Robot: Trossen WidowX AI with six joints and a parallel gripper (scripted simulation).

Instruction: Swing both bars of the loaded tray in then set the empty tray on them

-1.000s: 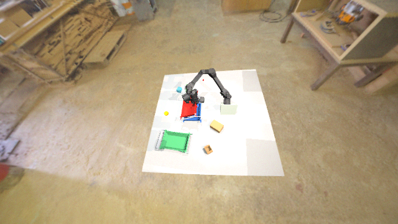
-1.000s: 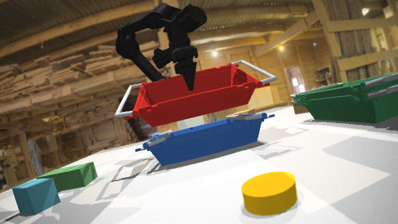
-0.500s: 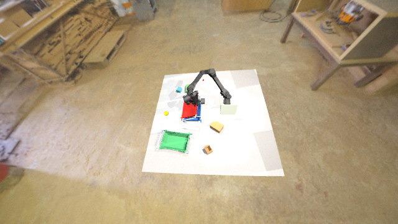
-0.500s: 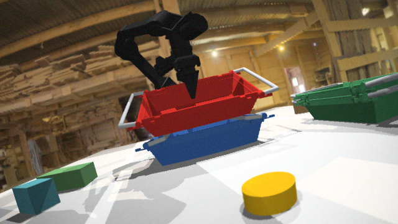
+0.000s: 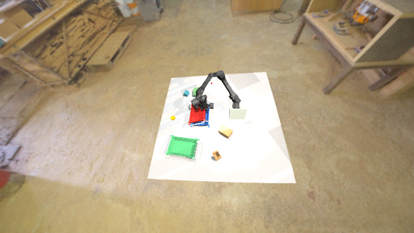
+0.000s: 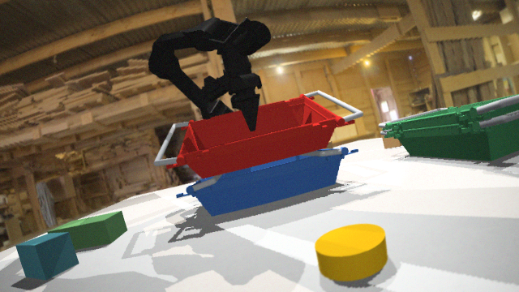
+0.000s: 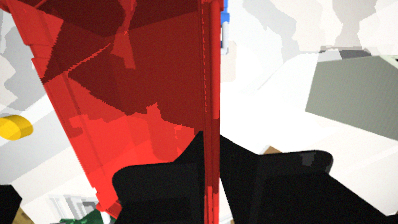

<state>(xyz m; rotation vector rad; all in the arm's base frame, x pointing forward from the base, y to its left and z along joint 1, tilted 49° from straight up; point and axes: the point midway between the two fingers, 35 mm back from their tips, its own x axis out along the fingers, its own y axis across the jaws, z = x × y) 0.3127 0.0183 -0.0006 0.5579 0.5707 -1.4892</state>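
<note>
Now: the red tray 8 cm ahead of my gripper tip. Also, from my gripper tip: tan block: 21 cm behind, 19 cm to the left, 10 cm below; green block: 15 cm ahead, 34 cm to the right, 11 cm below; yellow disc: 39 cm ahead, 3 cm to the left, 12 cm below.
</note>
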